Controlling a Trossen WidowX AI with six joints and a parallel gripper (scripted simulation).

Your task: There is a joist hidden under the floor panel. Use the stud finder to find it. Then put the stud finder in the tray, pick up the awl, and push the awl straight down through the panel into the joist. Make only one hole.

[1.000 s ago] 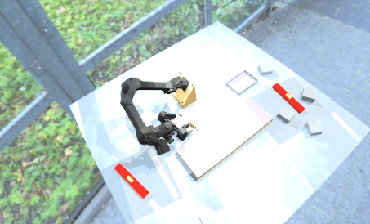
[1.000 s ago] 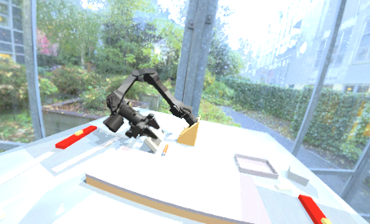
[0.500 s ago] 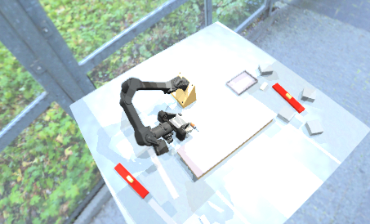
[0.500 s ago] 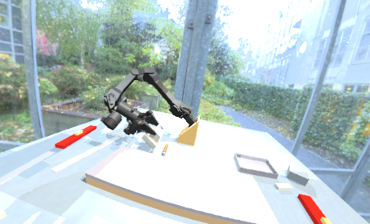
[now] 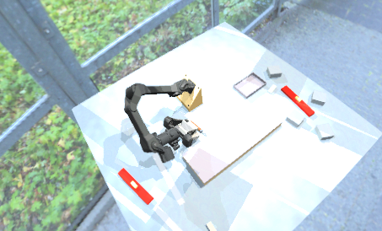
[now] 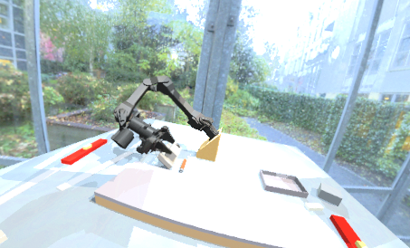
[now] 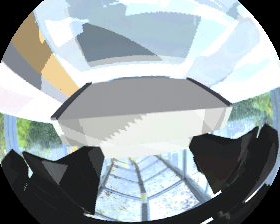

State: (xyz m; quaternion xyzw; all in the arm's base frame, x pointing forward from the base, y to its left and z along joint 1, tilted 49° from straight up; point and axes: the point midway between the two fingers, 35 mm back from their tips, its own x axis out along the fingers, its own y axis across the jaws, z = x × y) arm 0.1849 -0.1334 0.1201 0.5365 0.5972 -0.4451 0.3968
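Right now my gripper tip is 2 cm short of the awl, 4 cm to the right of it and 7 cm above it. Also, from my gripper tip: tray (2 cm behind, 46 cm to the left, 7 cm below); then stud finder (1 cm behind, 1 cm below); then light (3 cm behind, 1 cm to the left).
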